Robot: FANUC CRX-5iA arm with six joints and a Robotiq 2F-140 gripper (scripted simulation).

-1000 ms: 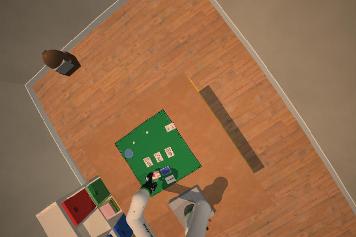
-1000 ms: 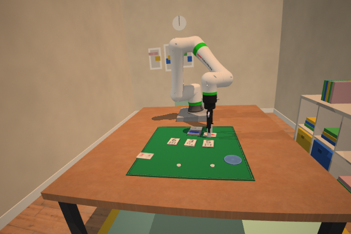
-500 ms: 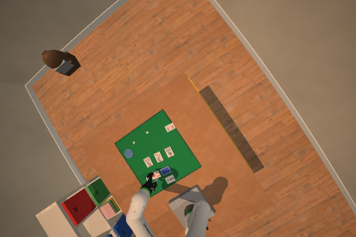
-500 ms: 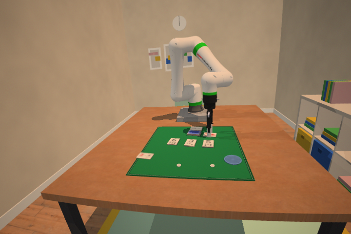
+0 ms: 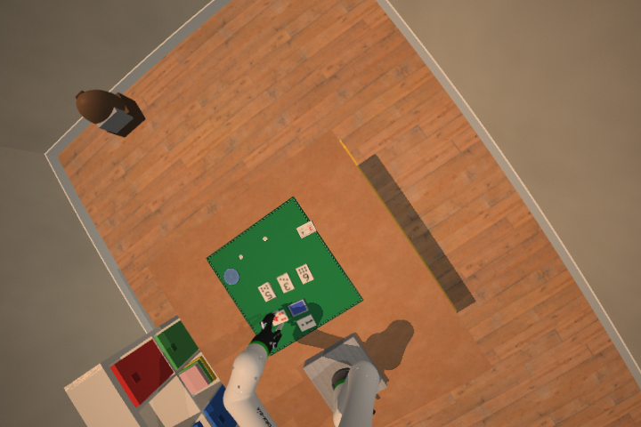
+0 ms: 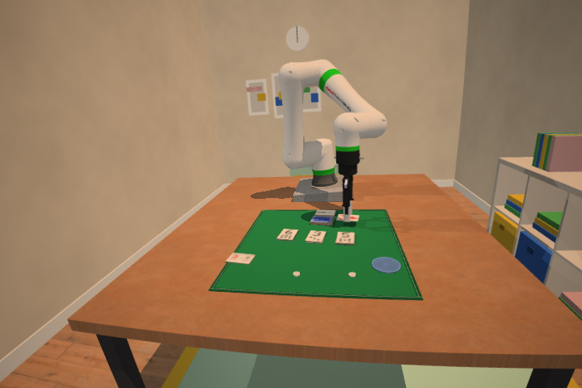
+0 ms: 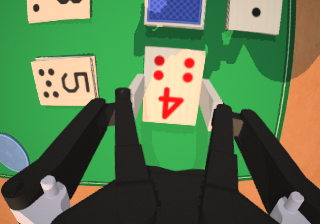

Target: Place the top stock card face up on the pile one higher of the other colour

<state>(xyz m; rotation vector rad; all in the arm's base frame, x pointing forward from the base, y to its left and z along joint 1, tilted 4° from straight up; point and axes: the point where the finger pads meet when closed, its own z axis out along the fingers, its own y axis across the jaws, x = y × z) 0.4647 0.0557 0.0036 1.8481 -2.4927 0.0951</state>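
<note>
The black 5 card lies 14 cm ahead of my hand, 5 cm below it and 3 cm to the right of it. From my hand the other things lie so: green card cloth (14 cm to the right, 14 cm ahead, 7 cm below); then black 3 card (14 cm to the right, 11 cm ahead, 5 cm below).
</note>
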